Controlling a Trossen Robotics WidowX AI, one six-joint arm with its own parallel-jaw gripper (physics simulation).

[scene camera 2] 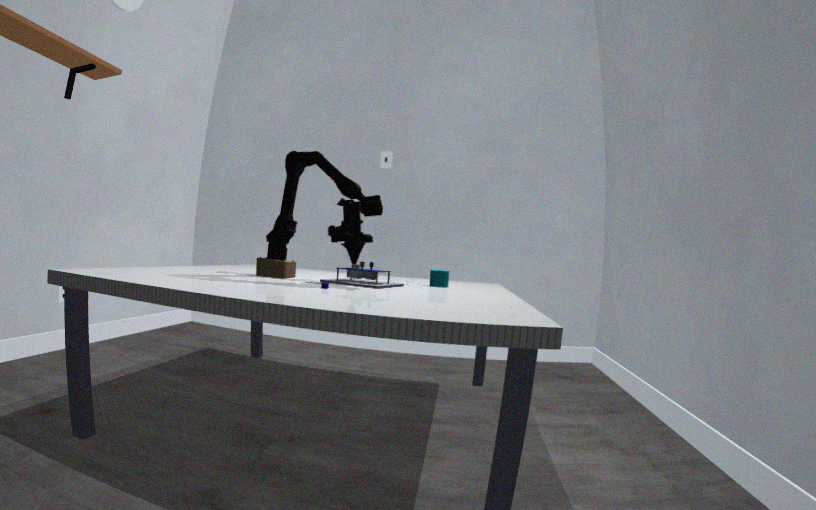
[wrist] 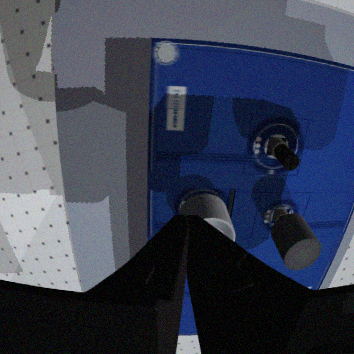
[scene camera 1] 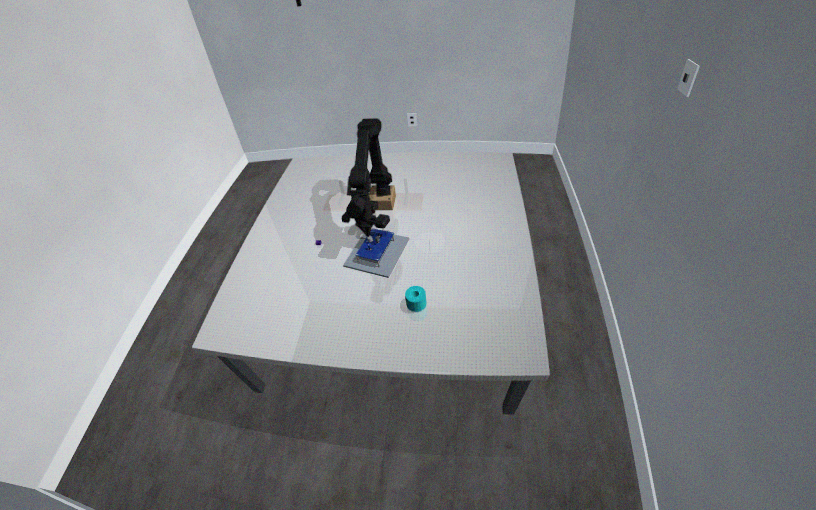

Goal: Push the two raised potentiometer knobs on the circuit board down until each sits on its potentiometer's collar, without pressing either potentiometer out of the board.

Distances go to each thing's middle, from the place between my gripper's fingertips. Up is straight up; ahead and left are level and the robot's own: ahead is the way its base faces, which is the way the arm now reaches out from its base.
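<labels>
Potentiometer knob [wrist: 297, 245] seen, my gripper 30 mm short of it, 40 mm to the right of it.
</labels>
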